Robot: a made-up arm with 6 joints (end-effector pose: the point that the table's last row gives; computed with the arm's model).
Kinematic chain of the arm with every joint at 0, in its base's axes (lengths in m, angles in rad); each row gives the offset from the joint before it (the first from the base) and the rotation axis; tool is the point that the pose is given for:
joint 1: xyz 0 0 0.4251 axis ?
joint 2: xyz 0 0 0 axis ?
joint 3: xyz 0 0 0.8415 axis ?
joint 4: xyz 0 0 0 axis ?
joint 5: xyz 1.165 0 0 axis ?
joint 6: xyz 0 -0.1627 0 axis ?
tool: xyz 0 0 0
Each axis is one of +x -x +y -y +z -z.
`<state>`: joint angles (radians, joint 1 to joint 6).
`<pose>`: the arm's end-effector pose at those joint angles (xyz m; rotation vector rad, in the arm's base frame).
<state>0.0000 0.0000 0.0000 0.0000 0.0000 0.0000</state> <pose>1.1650 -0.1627 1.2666 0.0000 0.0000 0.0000</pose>
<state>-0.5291 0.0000 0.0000 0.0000 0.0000 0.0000</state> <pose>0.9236 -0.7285 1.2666 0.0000 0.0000 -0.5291</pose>
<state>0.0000 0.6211 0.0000 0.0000 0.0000 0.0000</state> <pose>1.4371 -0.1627 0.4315 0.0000 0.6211 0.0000</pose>
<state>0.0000 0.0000 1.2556 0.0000 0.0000 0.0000</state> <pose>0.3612 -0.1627 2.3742 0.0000 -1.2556 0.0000</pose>
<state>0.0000 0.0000 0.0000 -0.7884 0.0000 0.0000</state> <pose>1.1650 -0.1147 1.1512 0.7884 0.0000 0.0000</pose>
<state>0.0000 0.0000 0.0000 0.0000 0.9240 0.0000</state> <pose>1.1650 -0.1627 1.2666 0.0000 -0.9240 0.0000</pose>
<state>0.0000 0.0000 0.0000 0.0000 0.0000 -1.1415</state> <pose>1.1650 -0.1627 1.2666 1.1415 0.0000 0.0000</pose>
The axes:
joint 1: +z
joint 2: +y
joint 3: -y
joint 4: -x
joint 5: -y
joint 6: -x

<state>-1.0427 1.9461 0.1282 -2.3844 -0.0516 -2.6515</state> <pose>0.2985 -0.2770 -0.9856 0.0050 1.6135 0.3204</pose>
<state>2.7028 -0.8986 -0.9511 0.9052 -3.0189 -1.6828</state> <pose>-0.4205 0.3083 1.0158 -0.5455 0.1175 -0.3270</pose>
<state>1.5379 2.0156 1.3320 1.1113 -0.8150 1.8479</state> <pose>0.1298 1.7516 -0.5597 2.2041 0.7689 -0.7433</pose>
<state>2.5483 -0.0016 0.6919 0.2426 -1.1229 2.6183</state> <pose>-0.6327 0.6171 2.0414 1.2275 2.5472 -0.6538</pose>
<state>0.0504 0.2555 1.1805 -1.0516 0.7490 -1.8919</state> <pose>1.0294 -0.0289 2.0847 -2.3042 0.9588 -1.6294</pose>
